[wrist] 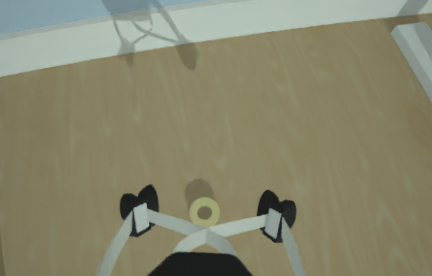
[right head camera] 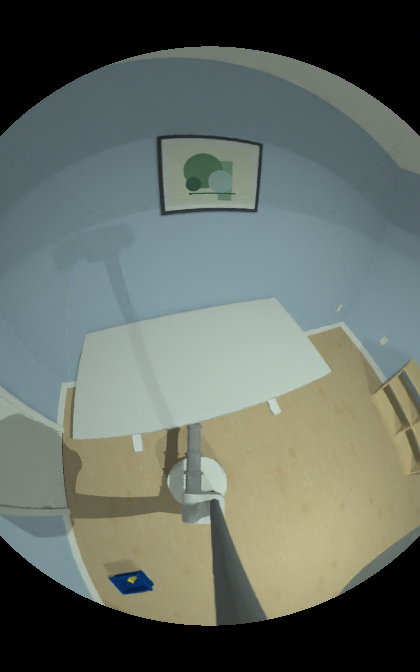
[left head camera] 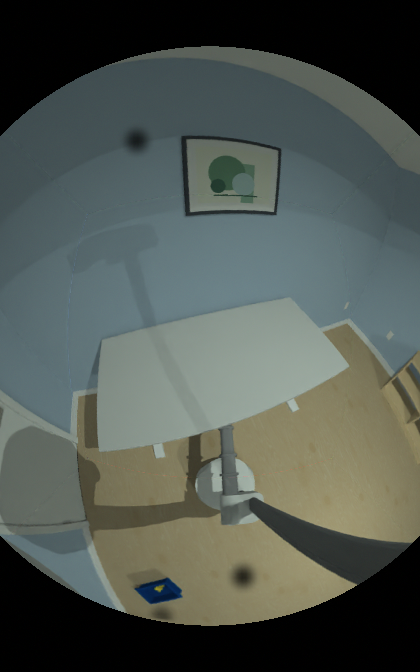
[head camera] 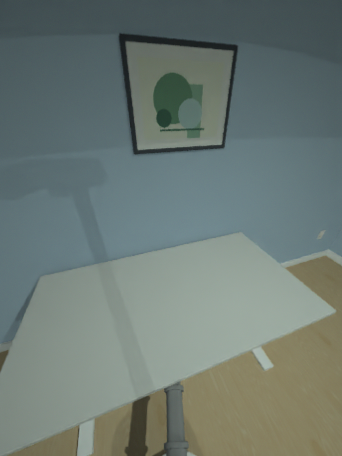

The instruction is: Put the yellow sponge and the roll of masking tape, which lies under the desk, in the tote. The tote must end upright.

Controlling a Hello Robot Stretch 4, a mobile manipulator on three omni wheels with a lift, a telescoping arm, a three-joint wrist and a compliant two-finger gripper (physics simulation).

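Frame: origin at the robot's base, x back, y left, z down, level; centimetres.
Seen in the pictures: gripper, fingertip midpoint: (wrist: 208,204).
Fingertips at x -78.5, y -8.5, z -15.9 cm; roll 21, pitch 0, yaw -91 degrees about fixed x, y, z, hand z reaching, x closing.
Note:
A point is followed by its place in that frame.
The roll of masking tape (wrist: 204,212) is a pale yellow ring flat on the floor under the desk, seen from above in the wrist view. My gripper (wrist: 208,204) @[x -78.5, y -8.5, z -15.9 cm] is open, its two black fingertips on either side of the roll in that view; the roll looks lower than the fingertips, and nothing is held. The gripper is hidden under the desk in the head views. The blue tote (left head camera: 145,594) (right head camera: 121,587) stands upright on the floor at the lower left of both side head views. The yellow sponge (left head camera: 159,588) (right head camera: 132,580) lies inside it.
The white desk (head camera: 180,310) @[x -60.2, y -4.9, z -69.2 cm] (left head camera: 225,360) (right head camera: 200,365) stands along the blue wall, with my arm (head camera: 175,420) @[x -24.2, y -0.1, z -55.7 cm] reaching under its front edge. A white desk foot (wrist: 417,52) is at the upper right of the wrist view. A wooden shelf unit (right head camera: 404,428) stands at the right.

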